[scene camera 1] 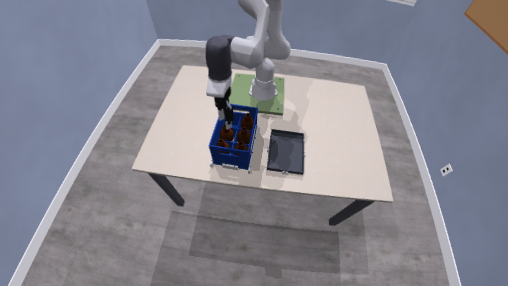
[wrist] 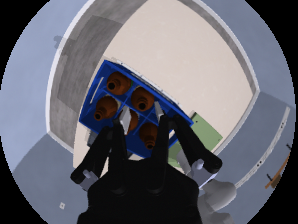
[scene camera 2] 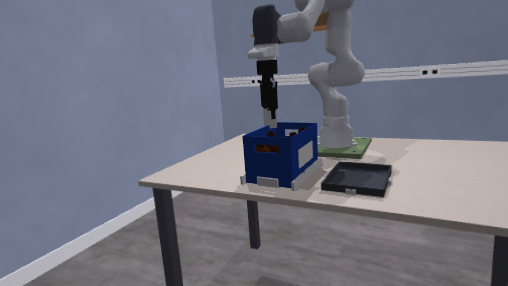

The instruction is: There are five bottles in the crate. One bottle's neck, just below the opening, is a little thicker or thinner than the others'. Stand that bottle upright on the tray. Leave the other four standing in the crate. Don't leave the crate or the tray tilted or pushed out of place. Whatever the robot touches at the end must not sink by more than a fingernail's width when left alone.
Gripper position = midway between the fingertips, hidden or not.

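There is my gripper (scene camera 2: pixel 270 126), and the wrist view shows me the gripper (wrist: pixel 142 109) too. I see a dark tray (scene camera 2: pixel 367 175), which scene camera 1 also shows, with the tray (scene camera 1: pixel 285 148) sharing that picture with a blue crate (scene camera 1: pixel 242 161). Scene camera 2 has the crate (scene camera 2: pixel 297 153) as well.
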